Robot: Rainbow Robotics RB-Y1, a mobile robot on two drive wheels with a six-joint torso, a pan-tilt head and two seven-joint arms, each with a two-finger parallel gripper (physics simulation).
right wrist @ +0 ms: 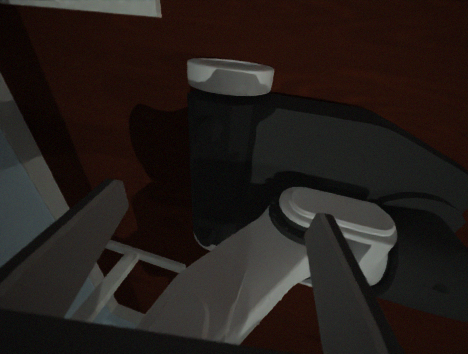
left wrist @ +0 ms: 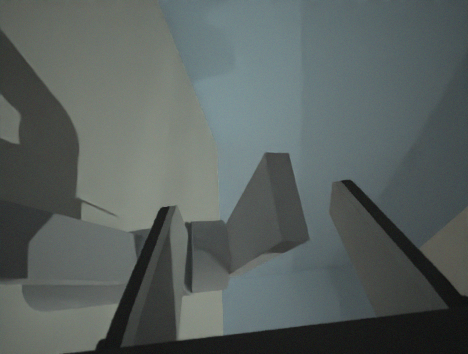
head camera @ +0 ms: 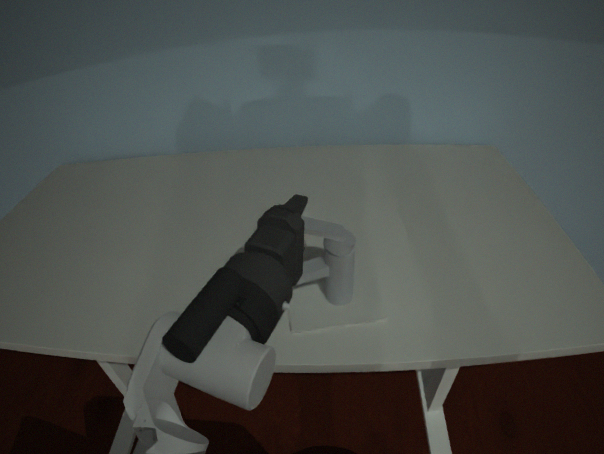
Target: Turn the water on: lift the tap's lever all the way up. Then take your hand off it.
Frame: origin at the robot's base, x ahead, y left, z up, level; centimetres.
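Where they show: left gripper, fingertip midpoint: (left wrist: 255, 208) (head camera: 300, 220); right gripper, fingertip midpoint: (right wrist: 218, 208).
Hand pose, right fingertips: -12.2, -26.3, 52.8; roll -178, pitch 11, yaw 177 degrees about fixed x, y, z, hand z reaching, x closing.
Things, the pixels of their top centre, and the offset from my right fingertips, as dx, dy, dz. "spot": a spot on its surface instead. Level surfaces: height alone.
- pale grey tap at a spot on its surface: (left wrist: 82, 255) spot: +44.5, +31.1, +50.6
- spout at its top centre: (left wrist: 81, 242) (head camera: 295, 264) +44.6, +32.2, +51.5
- tap's thin base plate at a spot on its surface: (head camera: 340, 320) spot: +40.1, +25.2, +42.9
- pale table at its surface level: dz +42.3
The pale grey tap (head camera: 340, 277) (left wrist: 82, 255) stands upright on the table. Its lever (head camera: 325, 228) (left wrist: 287, 200) slants upward from the cap on top of the column; the spout (head camera: 314, 270) is below it, partly hidden by my left arm. My left gripper (head camera: 299, 202) (left wrist: 255, 208) is open, with its fingers on either side of the lever's end in the left wrist view. The lever is nearer the finger at the picture's left, and a gap shows to the other finger. Whether a finger touches the tap cannot be told. My right gripper (right wrist: 218, 208) is open and empty, away from the tap.
The tap's thin base plate (head camera: 340, 320) lies on the pale table (head camera: 150, 200) (left wrist: 125, 100). A blue wall (head camera: 450, 90) (left wrist: 260, 75) rises behind. White table legs (head camera: 435, 415) stand on the dark red floor. Parts of the robot's own body (right wrist: 220, 165) show in the right wrist view.
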